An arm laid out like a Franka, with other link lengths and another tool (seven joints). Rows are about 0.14 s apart.
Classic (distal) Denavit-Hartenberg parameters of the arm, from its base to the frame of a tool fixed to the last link. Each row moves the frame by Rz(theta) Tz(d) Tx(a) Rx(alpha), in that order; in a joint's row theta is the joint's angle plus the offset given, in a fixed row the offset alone. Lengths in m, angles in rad.
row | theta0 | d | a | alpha
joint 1 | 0 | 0.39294 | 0 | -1.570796
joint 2 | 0 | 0 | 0 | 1.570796
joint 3 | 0 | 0.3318 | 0.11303 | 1.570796
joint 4 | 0 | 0 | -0.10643 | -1.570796
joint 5 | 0 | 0.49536 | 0 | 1.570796
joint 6 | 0 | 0 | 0.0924 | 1.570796
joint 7 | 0.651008 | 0.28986 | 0.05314 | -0.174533
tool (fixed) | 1.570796 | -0.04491 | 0 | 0
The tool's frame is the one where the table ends.
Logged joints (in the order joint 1, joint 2, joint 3, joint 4, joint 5, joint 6, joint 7), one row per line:
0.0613 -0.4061 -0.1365 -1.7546 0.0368 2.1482 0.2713
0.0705 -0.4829 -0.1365 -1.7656 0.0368 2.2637 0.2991
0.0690 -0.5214 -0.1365 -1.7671 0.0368 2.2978 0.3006
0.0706 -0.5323 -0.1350 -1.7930 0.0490 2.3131 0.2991
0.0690 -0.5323 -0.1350 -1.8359 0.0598 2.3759 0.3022
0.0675 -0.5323 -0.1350 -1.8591 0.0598 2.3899 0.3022
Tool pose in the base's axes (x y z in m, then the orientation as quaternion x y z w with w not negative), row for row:
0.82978 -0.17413 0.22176 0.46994 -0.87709 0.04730 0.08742
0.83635 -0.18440 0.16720 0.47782 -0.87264 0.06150 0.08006
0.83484 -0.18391 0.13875 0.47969 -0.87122 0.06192 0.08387
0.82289 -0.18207 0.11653 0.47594 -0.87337 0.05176 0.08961
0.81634 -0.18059 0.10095 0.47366 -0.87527 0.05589 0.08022
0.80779 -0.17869 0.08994 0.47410 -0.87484 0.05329 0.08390
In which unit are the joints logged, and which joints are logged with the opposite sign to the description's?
The joints are logged in radians. Opposite sign: joint 1, joint 2, joint 7.
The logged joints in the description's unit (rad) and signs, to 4 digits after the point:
-0.0613 0.4061 -0.1365 -1.7546 0.0368 2.1482 -0.2713
-0.0705 0.4829 -0.1365 -1.7656 0.0368 2.2637 -0.2991
-0.0690 0.5214 -0.1365 -1.7671 0.0368 2.2978 -0.3006
-0.0706 0.5323 -0.1350 -1.7930 0.0490 2.3131 -0.2991
-0.0690 0.5323 -0.1350 -1.8359 0.0598 2.3759 -0.3022
-0.0675 0.5323 -0.1350 -1.8591 0.0598 2.3899 -0.3022

